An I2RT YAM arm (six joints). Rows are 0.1 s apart.
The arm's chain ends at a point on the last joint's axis. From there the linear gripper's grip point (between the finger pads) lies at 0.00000 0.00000 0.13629 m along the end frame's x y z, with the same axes.
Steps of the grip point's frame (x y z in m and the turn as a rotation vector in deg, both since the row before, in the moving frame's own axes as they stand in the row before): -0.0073, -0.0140, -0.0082, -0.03, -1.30, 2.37; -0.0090, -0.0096, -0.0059, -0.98, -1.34, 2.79; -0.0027, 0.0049, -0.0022, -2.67, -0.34, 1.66; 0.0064, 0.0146, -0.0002, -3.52, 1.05, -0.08; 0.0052, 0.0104, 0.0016, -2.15, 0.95, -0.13; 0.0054, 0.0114, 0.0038, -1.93, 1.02, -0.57; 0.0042, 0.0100, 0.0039, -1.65, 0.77, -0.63; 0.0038, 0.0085, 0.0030, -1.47, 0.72, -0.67; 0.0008, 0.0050, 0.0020, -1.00, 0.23, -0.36; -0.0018, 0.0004, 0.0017, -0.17, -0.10, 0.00
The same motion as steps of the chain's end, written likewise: -0.0042, -0.0140, -0.0082, -0.03, -1.30, 2.37; -0.0058, -0.0119, -0.0058, -0.98, -1.34, 2.79; -0.0018, -0.0014, -0.0020, -2.67, -0.34, 1.66; 0.0039, 0.0062, 0.0001, -3.52, 1.05, -0.08; 0.0029, 0.0053, 0.0017, -2.15, 0.95, -0.13; 0.0030, 0.0068, 0.0039, -1.93, 1.02, -0.57; 0.0023, 0.0061, 0.0040, -1.65, 0.77, -0.63; 0.0021, 0.0050, 0.0031, -1.47, 0.72, -0.67; 0.0002, 0.0026, 0.0020, -1.00, 0.23, -0.36; -0.0016, 0.0000, 0.0017, -0.17, -0.10, 0.00
